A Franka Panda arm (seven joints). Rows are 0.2 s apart.
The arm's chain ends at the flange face. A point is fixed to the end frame.
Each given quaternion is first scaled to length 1.
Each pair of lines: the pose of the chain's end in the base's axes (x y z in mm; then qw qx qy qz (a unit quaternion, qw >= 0)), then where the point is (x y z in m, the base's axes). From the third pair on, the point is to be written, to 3 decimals.
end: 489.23 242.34 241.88 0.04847 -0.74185 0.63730 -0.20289
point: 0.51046 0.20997 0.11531
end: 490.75 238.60 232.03 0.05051 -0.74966 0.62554 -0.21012
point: 0.51431 0.20537 0.10610
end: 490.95 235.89 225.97 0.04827 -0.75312 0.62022 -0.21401
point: 0.515 0.202 0.100
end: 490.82 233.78 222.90 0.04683 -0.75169 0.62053 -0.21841
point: 0.516 0.198 0.098
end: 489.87 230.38 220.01 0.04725 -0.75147 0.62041 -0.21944
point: 0.515 0.195 0.095
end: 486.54 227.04 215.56 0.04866 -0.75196 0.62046 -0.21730
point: 0.511 0.192 0.090
